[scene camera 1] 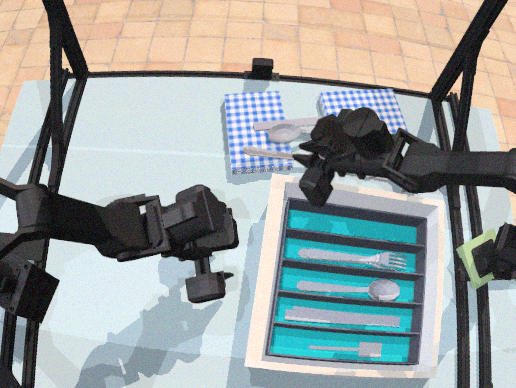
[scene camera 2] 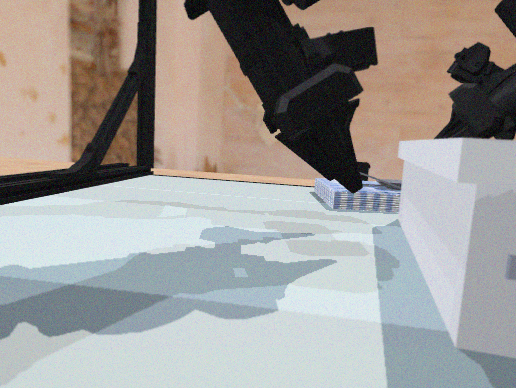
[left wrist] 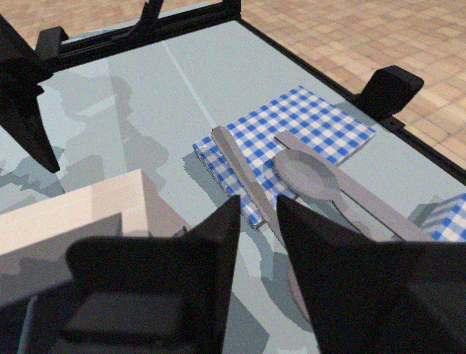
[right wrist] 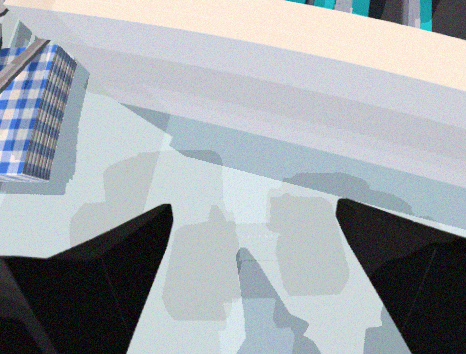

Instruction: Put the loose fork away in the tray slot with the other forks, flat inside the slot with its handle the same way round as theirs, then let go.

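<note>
The loose fork's handle [scene camera 1: 265, 153] [left wrist: 245, 172] lies across the left checked napkin; its tines are hidden behind the left arm. The handle end points to the picture's left in scene camera 1. My left gripper [scene camera 1: 299, 153] [left wrist: 258, 201] is slightly open and empty, its tips close above the fork's handle beside the napkin. My right gripper [scene camera 2: 354, 188] [right wrist: 254, 209] is wide open and empty, above the table left of the tray [scene camera 1: 262, 280] [scene camera 2: 435, 225] [left wrist: 75, 200] [right wrist: 250, 25]. Forks [scene camera 1: 330, 256] lie in the second slot from the top, handles left, tines right.
A spoon [scene camera 1: 284, 133] [left wrist: 310, 175] and a knife [scene camera 1: 267, 125] [left wrist: 370, 200] lie beside the loose fork, partly over the left napkin [scene camera 1: 250, 110] [left wrist: 300, 110]. Another napkin [scene camera 1: 370, 97] is behind the left arm. A green object [scene camera 1: 467, 250] stands right of the tray.
</note>
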